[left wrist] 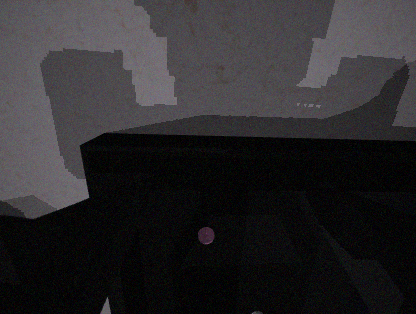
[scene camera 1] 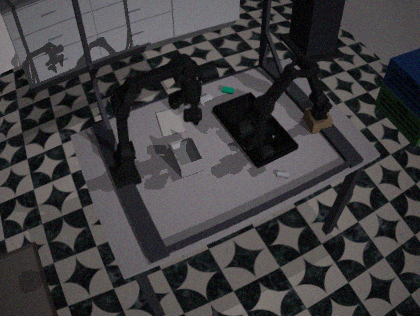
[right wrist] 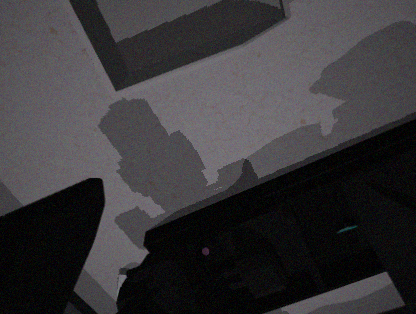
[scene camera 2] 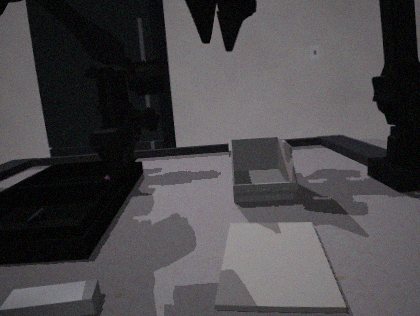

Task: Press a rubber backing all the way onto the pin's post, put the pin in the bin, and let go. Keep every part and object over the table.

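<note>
The black tray holds small parts in deep shade. A small pink round piece shows there. A teal sliver and the tip of a small grey piece also show. I cannot tell which are pins or backings, or whether any are joined. My left gripper is open and empty, low over the tray's far part in scene camera 2. My right gripper is open and empty, high above the table. The grey open bin stands beside the tray.
A pale flat slab lies near the bin. A white block and a green piece lie beyond the tray in scene camera 1. A small white piece lies near the front edge. A tan block is at the right.
</note>
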